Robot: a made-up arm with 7 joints. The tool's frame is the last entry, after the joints.
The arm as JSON. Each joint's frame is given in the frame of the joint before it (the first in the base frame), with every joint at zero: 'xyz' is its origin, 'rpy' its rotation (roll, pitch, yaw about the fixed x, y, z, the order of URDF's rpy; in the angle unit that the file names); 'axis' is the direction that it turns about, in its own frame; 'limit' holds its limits. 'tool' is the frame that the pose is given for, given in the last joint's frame.
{
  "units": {
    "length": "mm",
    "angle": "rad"
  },
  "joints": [
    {
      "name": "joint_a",
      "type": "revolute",
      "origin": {
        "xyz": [
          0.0,
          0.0,
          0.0
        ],
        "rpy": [
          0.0,
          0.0,
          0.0
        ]
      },
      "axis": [
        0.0,
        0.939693,
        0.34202
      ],
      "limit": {
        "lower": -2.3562,
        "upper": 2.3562
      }
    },
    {
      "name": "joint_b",
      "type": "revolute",
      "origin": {
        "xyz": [
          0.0,
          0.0,
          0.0
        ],
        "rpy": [
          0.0,
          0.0,
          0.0
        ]
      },
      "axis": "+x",
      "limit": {
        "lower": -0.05,
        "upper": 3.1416
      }
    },
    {
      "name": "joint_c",
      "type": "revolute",
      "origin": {
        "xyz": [
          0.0,
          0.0,
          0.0
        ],
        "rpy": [
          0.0,
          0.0,
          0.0
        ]
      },
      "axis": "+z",
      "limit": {
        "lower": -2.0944,
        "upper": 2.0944
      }
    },
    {
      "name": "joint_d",
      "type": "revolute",
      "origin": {
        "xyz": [
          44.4,
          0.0,
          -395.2
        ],
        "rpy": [
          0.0,
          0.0,
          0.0
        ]
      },
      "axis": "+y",
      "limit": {
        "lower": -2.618,
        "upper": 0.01
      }
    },
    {
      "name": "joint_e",
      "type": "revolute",
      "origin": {
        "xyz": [
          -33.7,
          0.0,
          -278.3
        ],
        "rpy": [
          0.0,
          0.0,
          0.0
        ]
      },
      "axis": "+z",
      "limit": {
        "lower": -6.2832,
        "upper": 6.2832
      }
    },
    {
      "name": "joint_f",
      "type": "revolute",
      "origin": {
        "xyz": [
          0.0,
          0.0,
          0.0
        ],
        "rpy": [
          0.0,
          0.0,
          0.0
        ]
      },
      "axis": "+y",
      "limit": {
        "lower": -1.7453,
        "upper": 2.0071
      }
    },
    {
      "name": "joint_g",
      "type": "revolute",
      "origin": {
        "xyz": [
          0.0,
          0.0,
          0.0
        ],
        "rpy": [
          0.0,
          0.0,
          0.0
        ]
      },
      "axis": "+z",
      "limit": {
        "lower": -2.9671,
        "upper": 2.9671
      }
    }
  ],
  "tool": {
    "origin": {
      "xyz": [
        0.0,
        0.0,
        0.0
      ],
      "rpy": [
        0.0,
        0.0,
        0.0
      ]
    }
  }
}
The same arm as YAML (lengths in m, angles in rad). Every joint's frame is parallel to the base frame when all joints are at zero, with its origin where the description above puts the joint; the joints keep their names.
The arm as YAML. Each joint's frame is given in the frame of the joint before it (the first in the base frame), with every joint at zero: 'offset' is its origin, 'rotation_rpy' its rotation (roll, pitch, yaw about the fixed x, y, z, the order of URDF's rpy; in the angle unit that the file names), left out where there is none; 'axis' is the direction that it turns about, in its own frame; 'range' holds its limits. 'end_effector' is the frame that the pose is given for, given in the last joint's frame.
length_unit: m
angle_unit: rad
chain:
  - id: joint_a
    offset: [0.0, 0.0, 0.0]
    axis: [0.0, 0.9397, 0.342]
    range: [-2.3562, 2.3562]
  - id: joint_b
    offset: [0.0, 0.0, 0.0]
    axis: [1.0, 0.0, 0.0]
    range: [-0.05, 3.1416]
  - id: joint_c
    offset: [0.0, 0.0, 0.0]
    axis: [0.0, 0.0, 1.0]
    range: [-2.0944, 2.0944]
  - id: joint_d
    offset: [0.0444, 0.0, -0.3952]
    axis: [0.0, 1.0, 0.0]
    range: [-2.618, 0.01]
  - id: joint_e
    offset: [-0.0337, 0.0, -0.2783]
    axis: [0.0, 0.0, 1.0]
    range: [-6.2832, 6.2832]
  - id: joint_f
    offset: [0.0, 0.0, 0.0]
    axis: [0.0, 1.0, 0.0]
    range: [-1.7453, 2.0071]
  - id: joint_g
    offset: [0.0, 0.0, 0.0]
    axis: [0.0, 0.0, 1.0]
    range: [-2.9671, 2.9671]
end_effector:
  offset: [0.0, 0.0, 0.0]

